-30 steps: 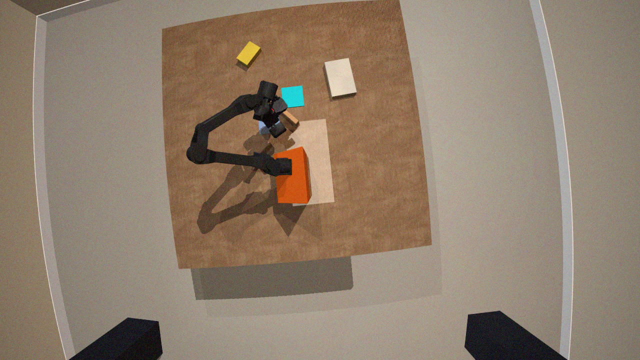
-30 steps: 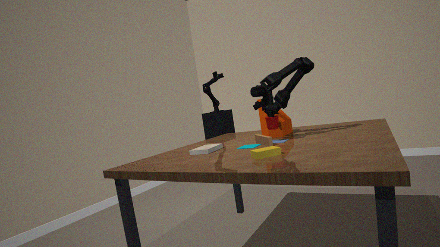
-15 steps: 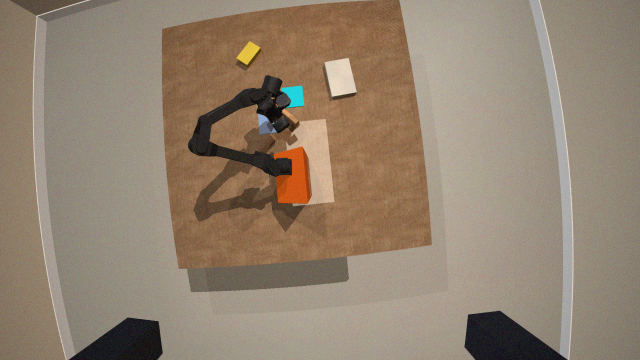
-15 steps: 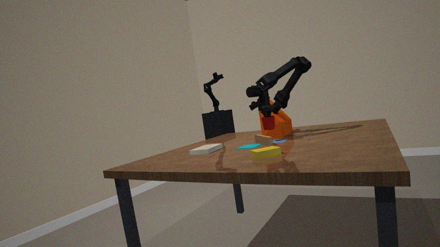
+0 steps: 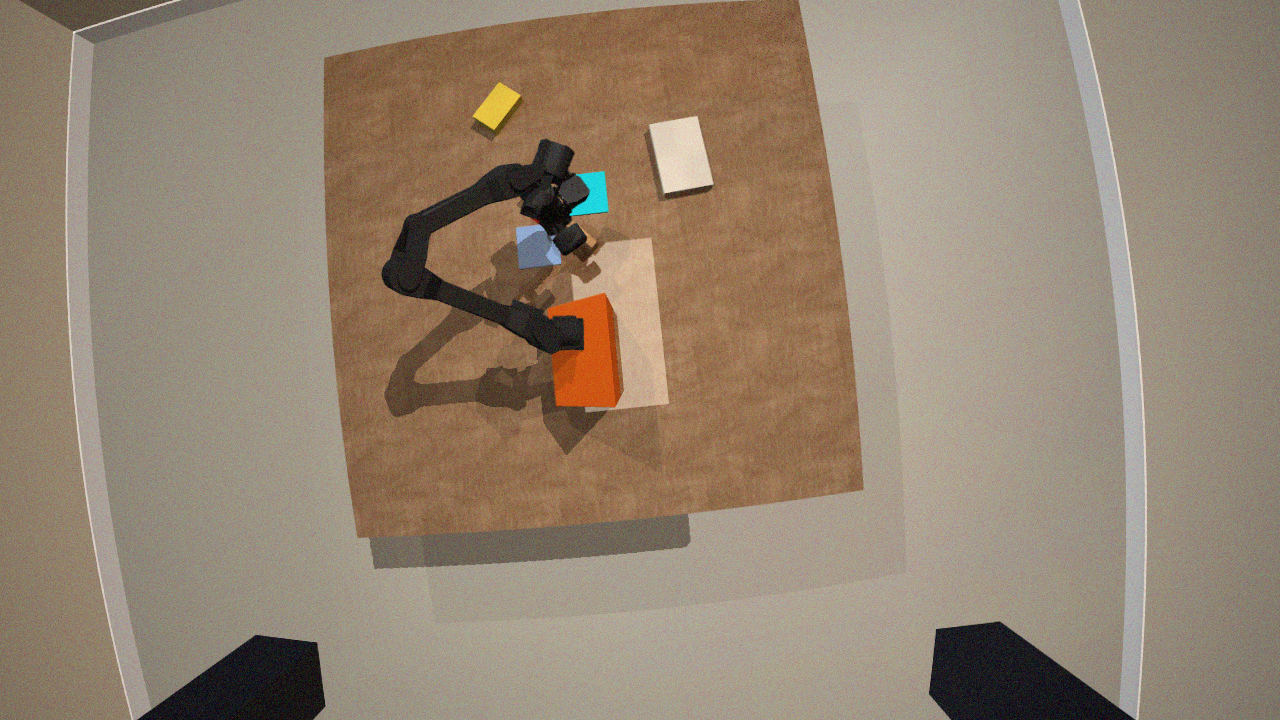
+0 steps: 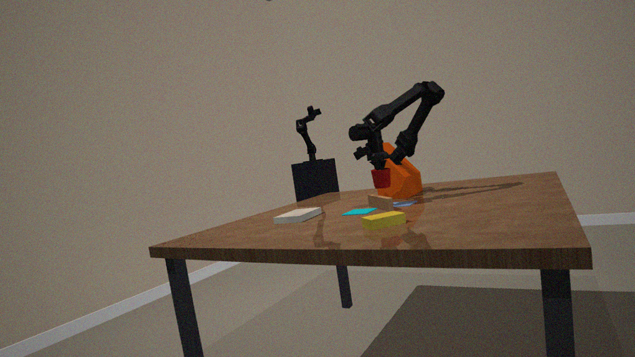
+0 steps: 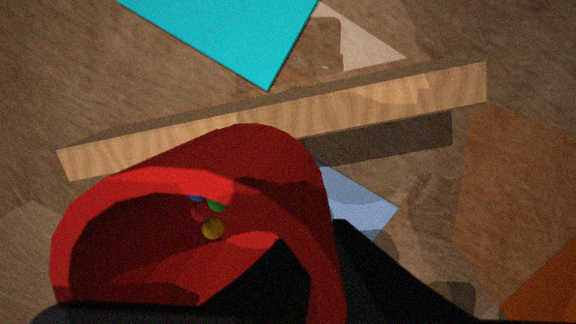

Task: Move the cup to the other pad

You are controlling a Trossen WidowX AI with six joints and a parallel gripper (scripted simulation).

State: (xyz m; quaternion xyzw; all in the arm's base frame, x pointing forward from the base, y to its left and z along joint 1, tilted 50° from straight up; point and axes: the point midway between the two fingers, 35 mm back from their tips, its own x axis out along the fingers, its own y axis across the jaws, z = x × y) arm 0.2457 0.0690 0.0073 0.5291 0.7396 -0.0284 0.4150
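The cyan pad is 120 mm below my gripper tip, 100 mm ahead of it and 50 mm to the right of it. Also, from my gripper tip: red cup 20 mm to the left, 20 mm ahead; then wooden bar 100 mm below, 40 mm ahead; then light blue pad 120 mm below, 60 mm to the left, 30 mm behind.
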